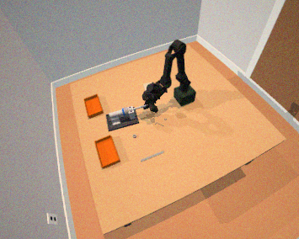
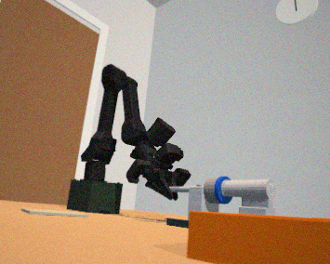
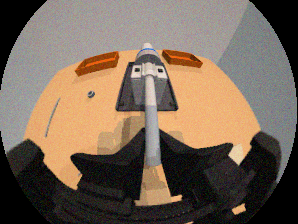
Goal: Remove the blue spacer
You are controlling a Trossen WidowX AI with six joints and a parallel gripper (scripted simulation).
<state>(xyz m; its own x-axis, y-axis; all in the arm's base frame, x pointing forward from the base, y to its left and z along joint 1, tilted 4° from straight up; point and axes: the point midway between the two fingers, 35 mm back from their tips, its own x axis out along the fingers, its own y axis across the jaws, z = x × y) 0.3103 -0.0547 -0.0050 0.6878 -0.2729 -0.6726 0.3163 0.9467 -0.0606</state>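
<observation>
Now: the grey shaft 5 cm ahead of my gripper tip, 2 cm to the right of it and 2 cm above it. Round my gripper tip: blue spacer 14 cm ahead, 5 cm to the right, 2 cm above; then grey spacer 13 cm ahead, 4 cm to the right, 2 cm above; then fixture 17 cm ahead, 6 cm to the right, 1 cm below.
</observation>
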